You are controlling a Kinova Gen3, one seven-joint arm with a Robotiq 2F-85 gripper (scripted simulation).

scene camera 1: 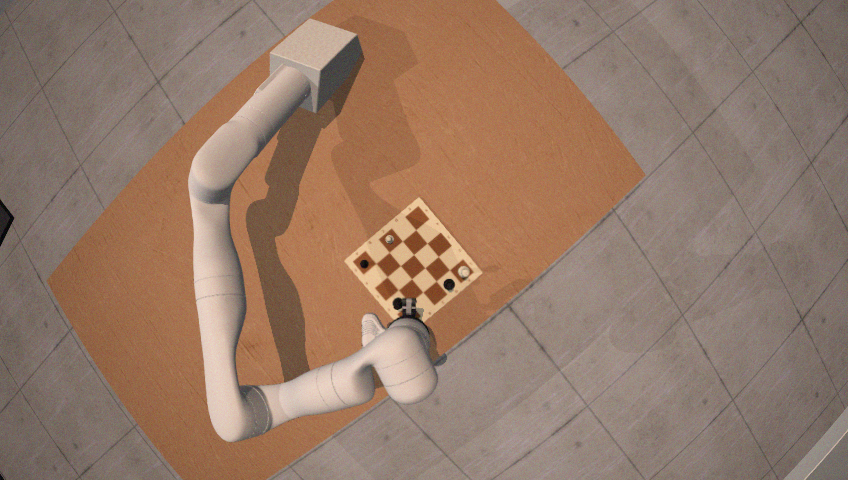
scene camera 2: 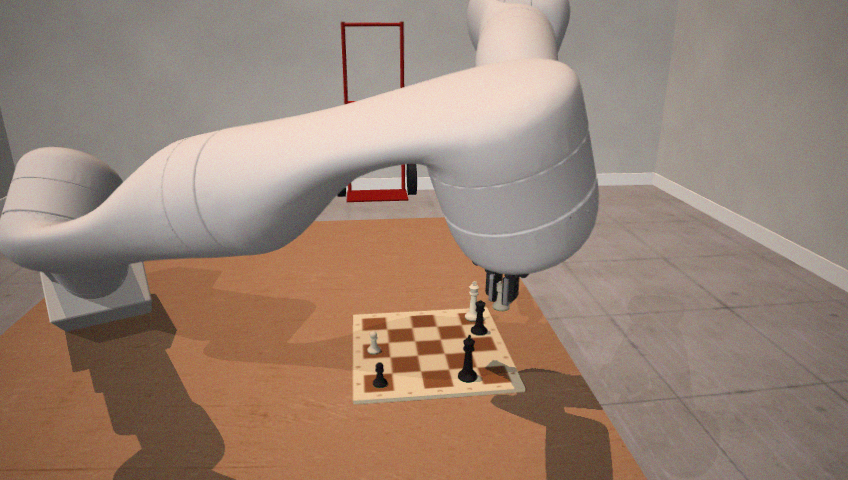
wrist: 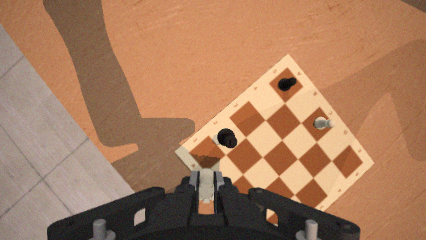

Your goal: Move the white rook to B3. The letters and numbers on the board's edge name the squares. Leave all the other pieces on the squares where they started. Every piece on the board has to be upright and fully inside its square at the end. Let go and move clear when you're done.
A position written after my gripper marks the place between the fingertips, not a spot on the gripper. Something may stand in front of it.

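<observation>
Chessboard point(scene camera 2: 422, 352), point(scene camera 1: 424, 254), point(wrist: 279, 149). My gripper point(scene camera 2: 501, 301), point(wrist: 206, 182).
</observation>
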